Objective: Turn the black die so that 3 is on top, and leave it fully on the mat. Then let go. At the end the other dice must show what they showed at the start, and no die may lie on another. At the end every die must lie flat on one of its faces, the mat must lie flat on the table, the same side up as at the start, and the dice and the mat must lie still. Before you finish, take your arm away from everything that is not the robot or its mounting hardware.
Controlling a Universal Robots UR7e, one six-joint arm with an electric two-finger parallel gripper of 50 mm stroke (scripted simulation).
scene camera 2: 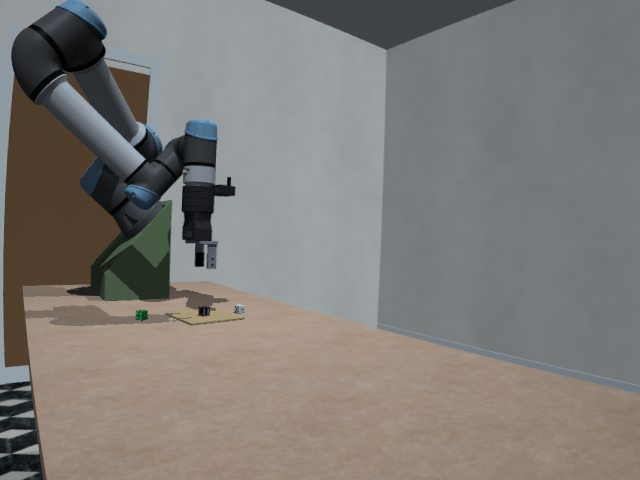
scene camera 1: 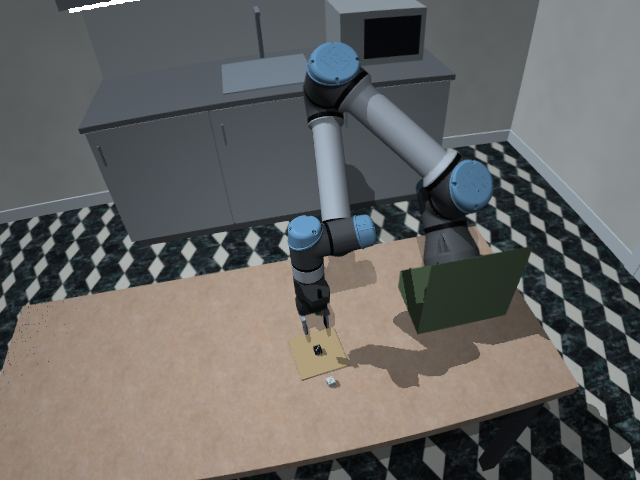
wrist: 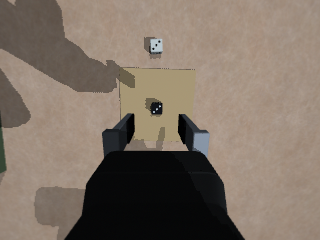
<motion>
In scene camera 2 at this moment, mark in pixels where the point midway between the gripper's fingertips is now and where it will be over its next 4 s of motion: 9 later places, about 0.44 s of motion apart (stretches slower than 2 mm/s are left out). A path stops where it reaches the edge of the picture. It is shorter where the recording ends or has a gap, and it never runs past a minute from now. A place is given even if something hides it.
My gripper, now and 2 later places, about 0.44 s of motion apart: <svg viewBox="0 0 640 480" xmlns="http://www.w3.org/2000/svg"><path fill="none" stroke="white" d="M205 267L205 249L205 241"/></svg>
</motion>
